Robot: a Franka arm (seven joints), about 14 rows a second.
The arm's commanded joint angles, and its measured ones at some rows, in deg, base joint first. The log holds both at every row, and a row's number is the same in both.
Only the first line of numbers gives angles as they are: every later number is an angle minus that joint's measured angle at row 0.
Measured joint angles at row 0: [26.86 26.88 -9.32 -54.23 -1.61 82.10 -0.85]
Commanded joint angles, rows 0 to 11: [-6.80 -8.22 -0.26 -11.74 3.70 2.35 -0.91]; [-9.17 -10.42 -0.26 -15.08 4.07 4.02 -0.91]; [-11.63 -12.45 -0.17 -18.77 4.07 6.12 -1.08]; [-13.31 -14.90 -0.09 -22.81 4.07 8.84 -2.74]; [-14.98 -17.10 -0.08 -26.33 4.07 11.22 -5.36]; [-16.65 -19.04 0.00 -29.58 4.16 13.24 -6.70]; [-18.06 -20.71 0.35 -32.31 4.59 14.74 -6.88]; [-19.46 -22.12 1.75 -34.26 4.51 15.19 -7.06]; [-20.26 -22.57 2.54 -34.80 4.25 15.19 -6.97]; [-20.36 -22.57 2.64 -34.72 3.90 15.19 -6.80]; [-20.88 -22.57 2.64 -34.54 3.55 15.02 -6.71]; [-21.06 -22.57 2.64 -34.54 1.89 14.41 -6.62]
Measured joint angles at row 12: [-19.93 -20.73 1.69 -32.22 3.12 13.61 -6.07]
